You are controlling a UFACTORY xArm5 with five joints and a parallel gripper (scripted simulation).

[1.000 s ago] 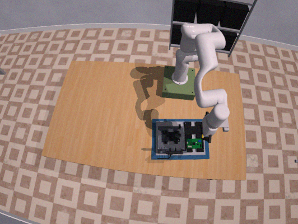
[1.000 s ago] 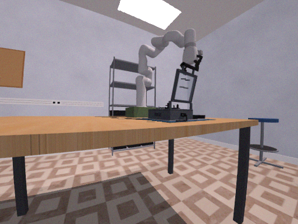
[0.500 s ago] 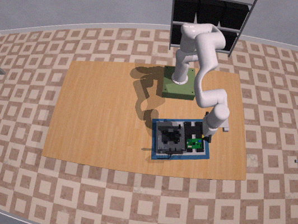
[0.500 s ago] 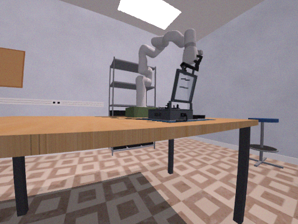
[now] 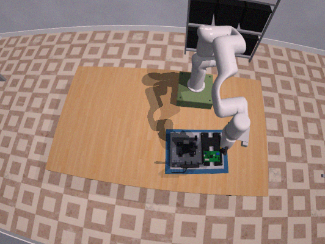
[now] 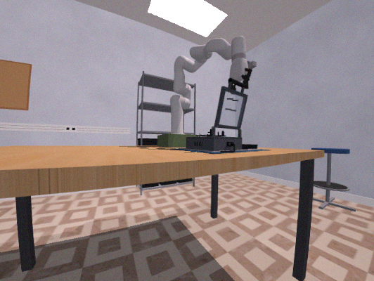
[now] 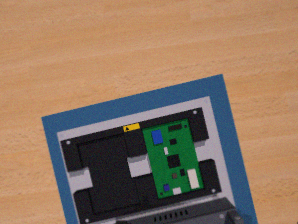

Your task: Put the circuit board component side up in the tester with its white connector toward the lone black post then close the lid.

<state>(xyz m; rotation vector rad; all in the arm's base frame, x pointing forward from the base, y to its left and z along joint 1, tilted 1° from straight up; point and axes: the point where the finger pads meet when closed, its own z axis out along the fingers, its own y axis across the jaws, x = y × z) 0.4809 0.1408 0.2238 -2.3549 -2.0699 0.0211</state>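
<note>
Now: hand 29 cm above the green circuit board. Round my hand: tester lid 16 cm to the right, 13 cm below, 10 cm ahead; then tester 20 cm below, 13 cm to the right, 1 cm ahead.
</note>
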